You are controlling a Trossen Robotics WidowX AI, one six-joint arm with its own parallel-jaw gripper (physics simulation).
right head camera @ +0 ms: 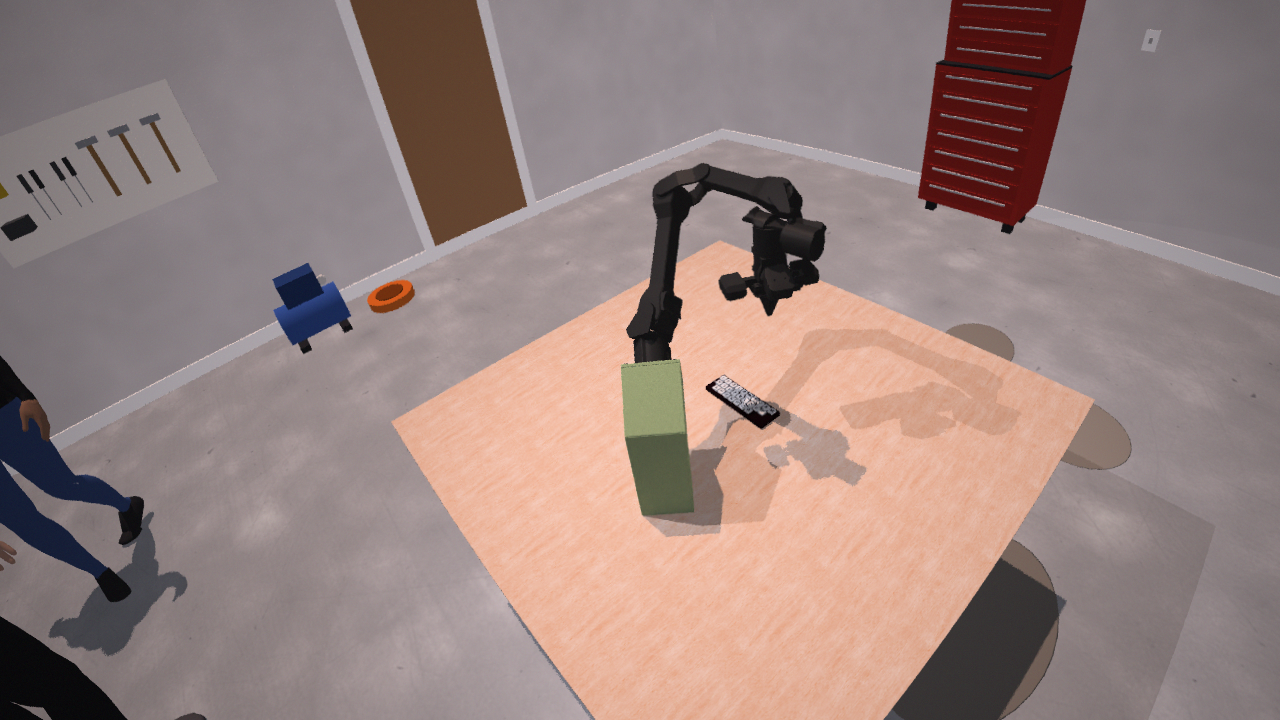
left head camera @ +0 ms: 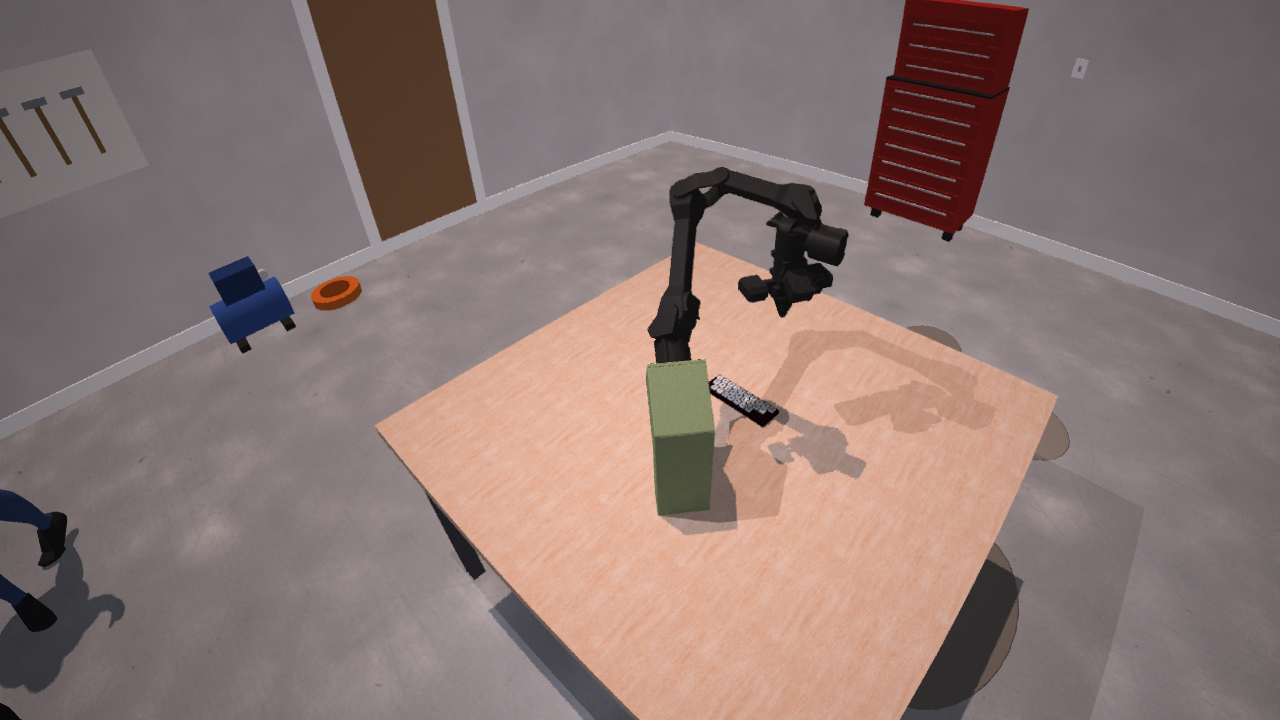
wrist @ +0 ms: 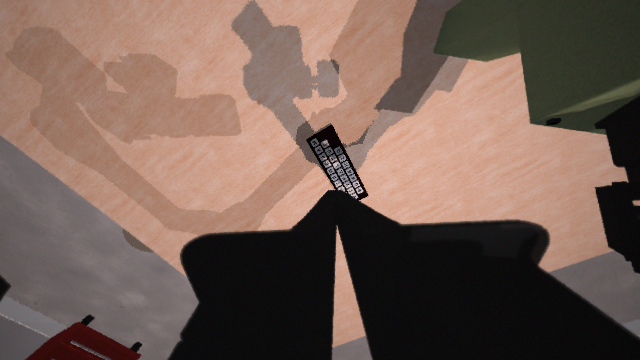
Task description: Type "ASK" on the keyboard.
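Pixels of known places: gripper, fingertip midpoint: (right head camera: 768, 315) (left head camera: 781, 316) (wrist: 334, 197); arm's base, link origin: (right head camera: 652, 369) (left head camera: 674, 369).
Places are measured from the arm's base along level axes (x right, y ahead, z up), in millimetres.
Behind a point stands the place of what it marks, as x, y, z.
Observation:
A small black keyboard (left head camera: 742, 399) {-80, 237, -257} (right head camera: 742, 400) {-81, 237, -258} (wrist: 337, 162) {-72, 241, -258} with light grey keys lies flat on the table (left head camera: 572, 573) {159, -312, -275} (right head camera: 608, 617) {301, -237, -275} (wrist: 450, 185) {-200, -25, -275}, beside the green block and turned at a slant. In the wrist view its letters are too small to read, and its near end is hidden behind the fingertips. My gripper (left head camera: 783, 312) {-1, 257, 37} (right head camera: 768, 310) {-1, 257, 37} (wrist: 334, 197) {-1, 257, 37} points down and is shut with nothing between the fingers. It hangs high above the table, well apart from the keyboard.
A tall green block (left head camera: 682, 447) {133, -56, -66} (right head camera: 659, 447) {136, -47, -65} (wrist: 575, 65) {34, 46, -37} stands on the table beside the arm's base. Shadows of the arm fall across the table and one end of the keyboard. A red tool cabinet (left head camera: 930, 143) (right head camera: 993, 134) stands on the floor behind.

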